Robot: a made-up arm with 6 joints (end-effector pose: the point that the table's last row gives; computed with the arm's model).
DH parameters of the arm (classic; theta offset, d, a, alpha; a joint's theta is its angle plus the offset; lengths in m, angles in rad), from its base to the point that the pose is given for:
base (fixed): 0.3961 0 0.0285 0
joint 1: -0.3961 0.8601 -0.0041 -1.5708
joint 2: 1.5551 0 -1.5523 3.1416
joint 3: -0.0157 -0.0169 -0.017 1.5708
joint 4: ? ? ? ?
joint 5: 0 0.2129 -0.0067 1.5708
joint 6: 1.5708 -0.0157 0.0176 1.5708
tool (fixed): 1.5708 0.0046 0 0
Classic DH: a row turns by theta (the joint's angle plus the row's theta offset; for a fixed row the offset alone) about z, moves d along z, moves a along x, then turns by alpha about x.
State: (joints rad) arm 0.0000 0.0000 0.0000 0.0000 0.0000 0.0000
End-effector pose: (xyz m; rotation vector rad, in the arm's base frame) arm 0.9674 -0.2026 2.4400 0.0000 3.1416 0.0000
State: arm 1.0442 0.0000 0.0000 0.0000 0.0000 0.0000
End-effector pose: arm 0.6840 0.7173 2.4400 -1.5667 2.7231 0.0000
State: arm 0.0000 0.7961 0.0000 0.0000 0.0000 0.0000
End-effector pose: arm 1.8124 -0.2026 1.2897 0.0000 -2.3455 0.0000
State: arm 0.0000 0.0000 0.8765 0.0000 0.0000 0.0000
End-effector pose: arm 0.5969 -0.2026 3.1751 0.0000 2.2651 0.0000
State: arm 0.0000 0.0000 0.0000 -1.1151 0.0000 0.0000
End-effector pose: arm 0.9674 -0.0832 2.2270 0.0000 2.6658 1.6622
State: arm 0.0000 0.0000 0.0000 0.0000 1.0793 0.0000
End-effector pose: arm 0.9573 -0.2026 2.4527 0.0000 2.0623 0.0000
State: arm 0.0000 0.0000 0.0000 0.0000 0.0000 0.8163
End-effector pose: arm 0.9674 -0.2004 2.4543 0.0000 -2.8835 1.2469
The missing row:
joint 4: 0 -0.9539 -0.0087 -1.5708
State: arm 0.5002 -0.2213 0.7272 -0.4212 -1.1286 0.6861
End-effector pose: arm 0.3476 -0.0330 3.1156 -1.3182 2.6863 -0.6950
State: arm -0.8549 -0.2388 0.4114 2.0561 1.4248 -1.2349
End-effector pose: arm 0.2979 -0.0927 3.1041 0.5963 -2.5306 1.5963
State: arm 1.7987 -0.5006 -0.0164 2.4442 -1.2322 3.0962
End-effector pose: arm -0.1397 -0.0055 2.7894 -1.1494 1.3046 2.1577
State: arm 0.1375 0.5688 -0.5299 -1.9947 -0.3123 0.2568
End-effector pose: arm 1.0787 0.2602 1.2263 -0.5929 -1.3089 -1.7105
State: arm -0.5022 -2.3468 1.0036 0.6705 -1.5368 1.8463
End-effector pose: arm -1.8207 0.8502 -0.5886 2.3427 0.9978 -1.0429
